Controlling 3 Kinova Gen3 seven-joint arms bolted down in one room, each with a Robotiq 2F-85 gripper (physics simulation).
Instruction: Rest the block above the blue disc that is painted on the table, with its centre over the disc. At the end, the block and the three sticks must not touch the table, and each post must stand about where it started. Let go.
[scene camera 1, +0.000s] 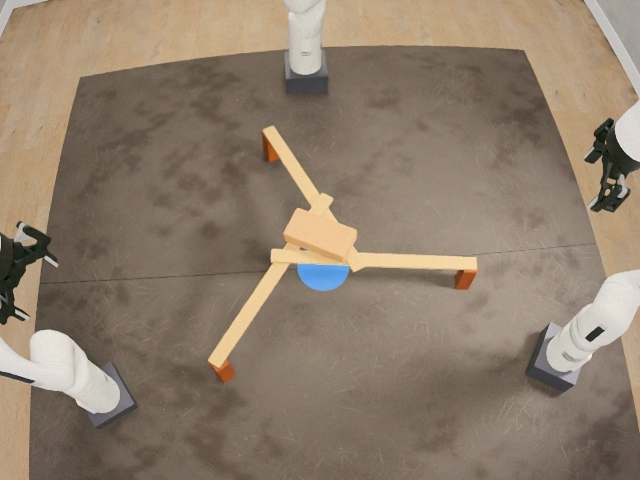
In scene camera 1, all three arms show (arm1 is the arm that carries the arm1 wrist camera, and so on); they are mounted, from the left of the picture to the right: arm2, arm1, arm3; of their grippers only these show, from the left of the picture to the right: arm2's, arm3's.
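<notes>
The orange-tan block (320, 235) lies on three crossed wooden sticks near their crossing, upper left of and partly over the blue disc (323, 277) as seen. One stick (293, 165) runs from the upper post (270, 148), one stick (250, 310) from the lower left post (224, 371), and one stick (413, 260) from the right post (466, 279). Their inner ends overlap one another around the block, raised above the table. Arm2's gripper (39, 288) is open and empty at the left edge. Arm3's gripper (591, 180) is open and empty at the right edge. Arm1's gripper does not show.
Arm1's base (306, 82) stands at the top, arm2's base (116, 403) at the lower left, and arm3's base (550, 374) at the lower right of the dark table (361, 387). A thin seam crosses the table.
</notes>
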